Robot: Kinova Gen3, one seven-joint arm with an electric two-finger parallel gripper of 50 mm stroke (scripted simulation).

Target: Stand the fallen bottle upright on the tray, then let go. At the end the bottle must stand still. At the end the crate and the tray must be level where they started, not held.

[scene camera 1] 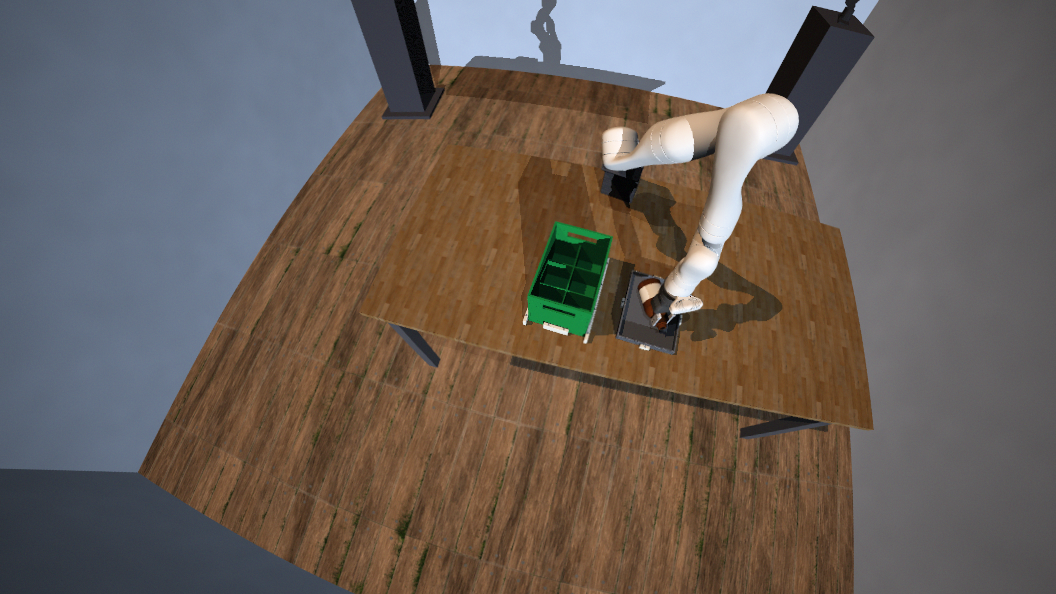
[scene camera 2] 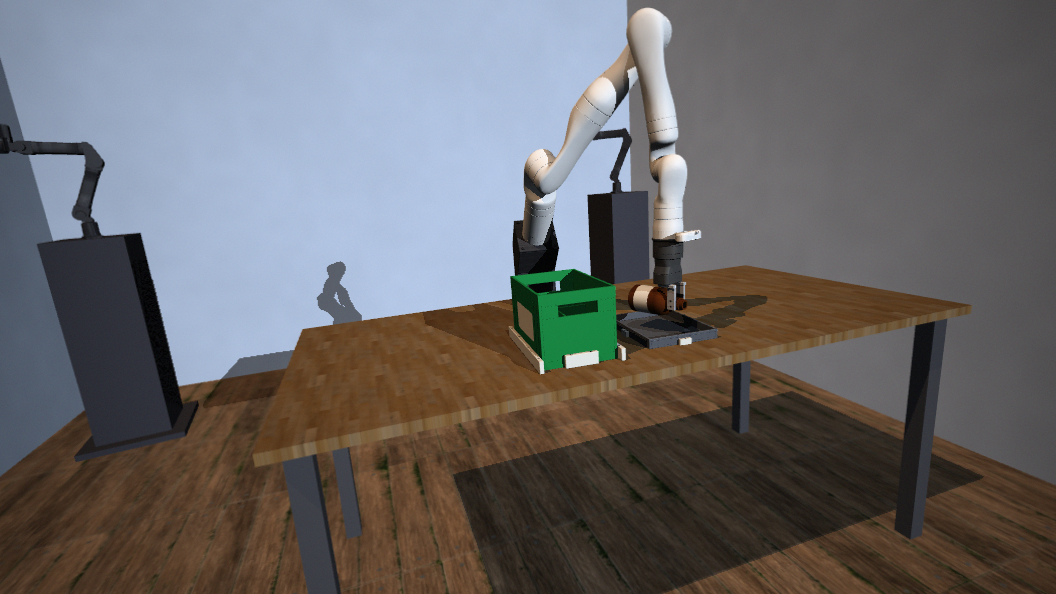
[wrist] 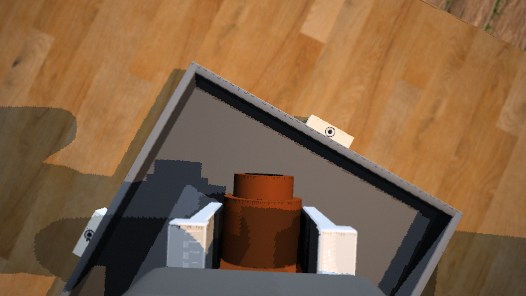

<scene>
green crate: scene camera 1; scene camera 2; not seen in the wrist view (out of frame)
grey tray: scene camera 1; scene camera 2; wrist 210, 129
same spot on grey tray: (scene camera 1: 634, 323) = (scene camera 2: 653, 337)
same spot on green crate: (scene camera 2: 580, 317) = (scene camera 1: 559, 314)
</scene>
